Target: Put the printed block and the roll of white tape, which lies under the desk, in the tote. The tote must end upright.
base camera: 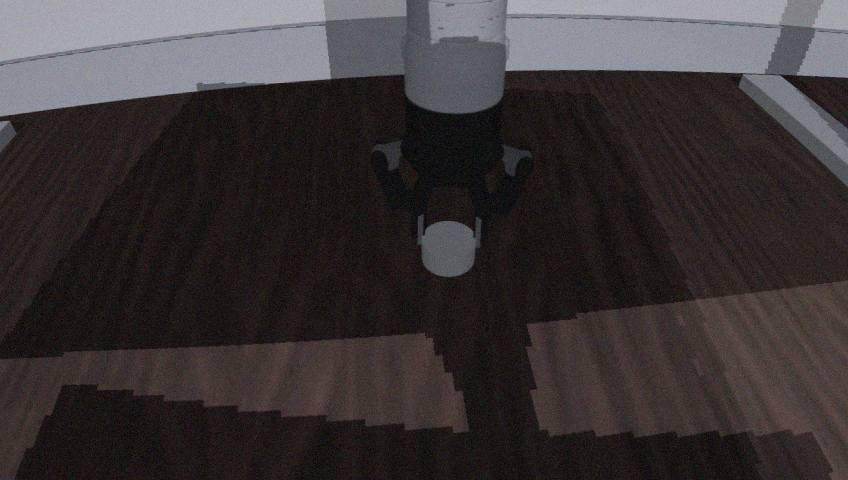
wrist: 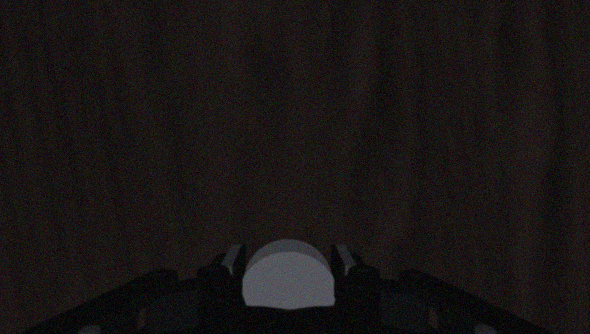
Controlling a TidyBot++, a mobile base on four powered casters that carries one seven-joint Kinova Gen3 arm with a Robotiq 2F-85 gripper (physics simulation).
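Places are measured from the arm's base along level axes (x ahead, y left, z up), in metres.
Pixels of known places: gripper, fingertip midpoint: point(base camera: 449, 240) point(wrist: 288, 262).
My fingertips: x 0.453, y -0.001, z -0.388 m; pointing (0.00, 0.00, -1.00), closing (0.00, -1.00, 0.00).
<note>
Behind a point stands the place of what it marks.
The roll of white tape point(base camera: 448, 256) @(x 0.416, y -0.001, z -0.372 m) point(wrist: 288, 285) @(x 0.447, y -0.001, z -0.372 m) is a short white cylinder lying flat on the dark wood floor, near the middle of the base camera view and at the bottom centre of the wrist view. My gripper point(base camera: 449, 233) @(x 0.453, y -0.001, z -0.388 m) point(wrist: 288, 262) @(x 0.453, y -0.001, z -0.388 m) points down over it, with one finger against each side. It is shut on the roll of white tape. The black gripper body hides the near part of the roll in the wrist view. The printed block and the tote do not show in either view.
A pale wall with a skirting band point(base camera: 238, 56) @(x 0.785, y 0.328, z -0.346 m) runs across the back. A light grey bar point(base camera: 794, 121) @(x 0.731, y -0.497, z -0.377 m) lies low on the floor at the right, and the end of another light bar point(base camera: 4, 134) @(x 0.627, y 0.668, z -0.381 m) shows at the left edge. Wide dark shadows cross the wood floor point(base camera: 267, 374) @(x 0.297, y 0.136, z -0.396 m).
</note>
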